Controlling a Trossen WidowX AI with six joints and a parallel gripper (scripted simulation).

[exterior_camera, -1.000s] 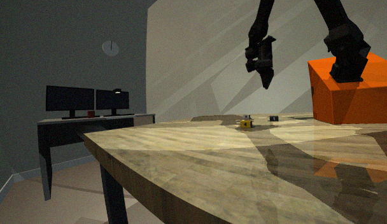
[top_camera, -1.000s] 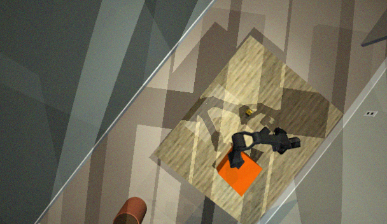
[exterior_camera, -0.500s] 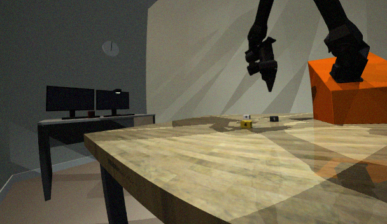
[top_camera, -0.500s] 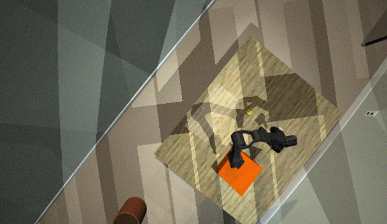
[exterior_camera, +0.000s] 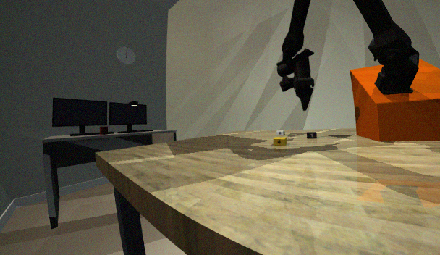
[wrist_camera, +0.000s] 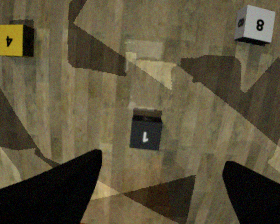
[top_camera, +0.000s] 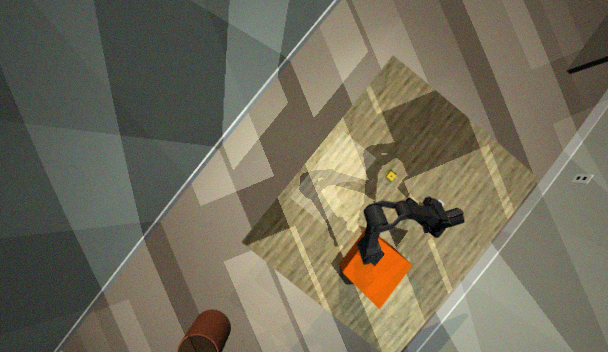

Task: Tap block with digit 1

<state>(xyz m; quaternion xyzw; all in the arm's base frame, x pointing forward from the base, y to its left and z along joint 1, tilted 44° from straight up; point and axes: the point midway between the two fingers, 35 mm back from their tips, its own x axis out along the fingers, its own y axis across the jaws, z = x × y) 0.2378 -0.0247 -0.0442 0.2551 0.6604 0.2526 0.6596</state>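
My gripper tip is 9 cm above the black block, 2 cm past it and 1 cm to the right of it. The rest, counted from my gripper tip: yellow block 16 cm to the left, 9 cm below, 7 cm ahead; then white block 11 cm ahead, 10 cm to the right, 9 cm below.
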